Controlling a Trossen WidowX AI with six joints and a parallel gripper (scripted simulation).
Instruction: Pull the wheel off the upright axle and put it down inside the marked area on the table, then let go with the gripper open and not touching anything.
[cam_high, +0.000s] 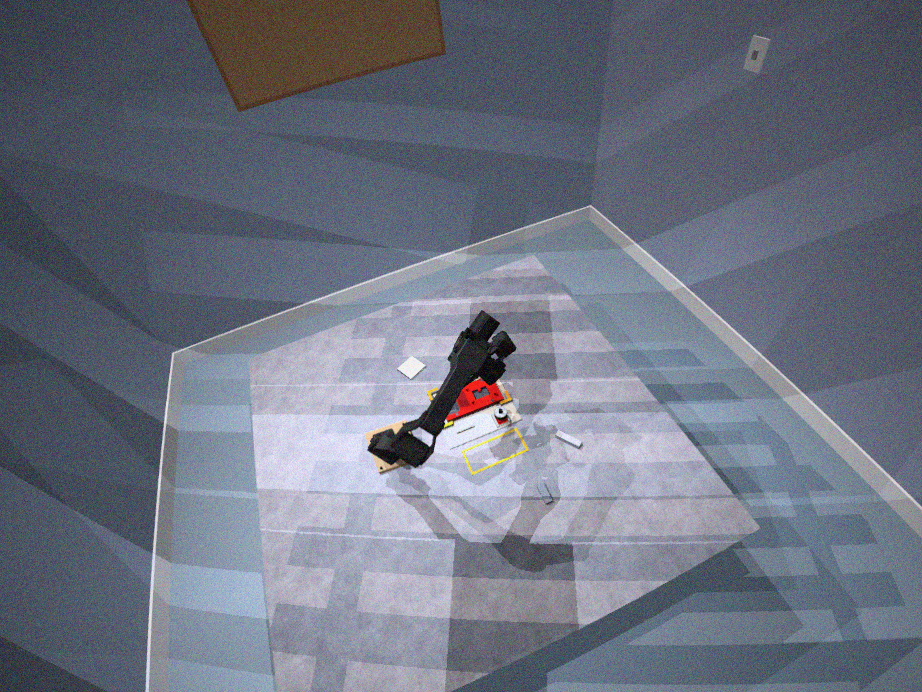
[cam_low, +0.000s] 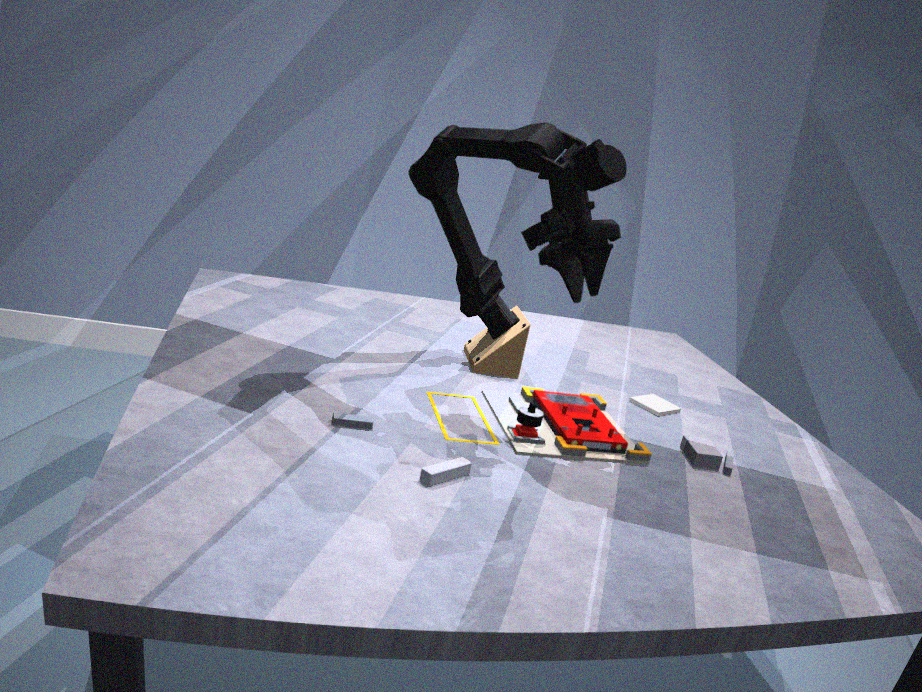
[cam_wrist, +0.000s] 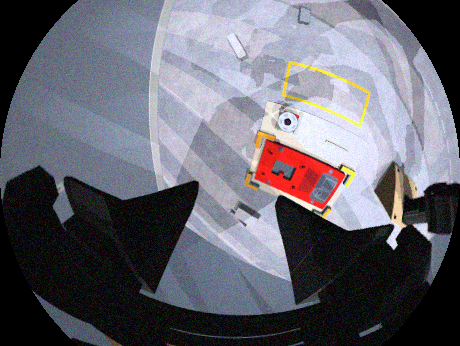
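My gripper tip is now 4 cm to the left of the dark wheel and 20 cm above it. From my gripper tip the other things lie so: upright axle: 4 cm to the right, 20 cm below; white plate: 22 cm behind, 28 cm to the left, 23 cm below.
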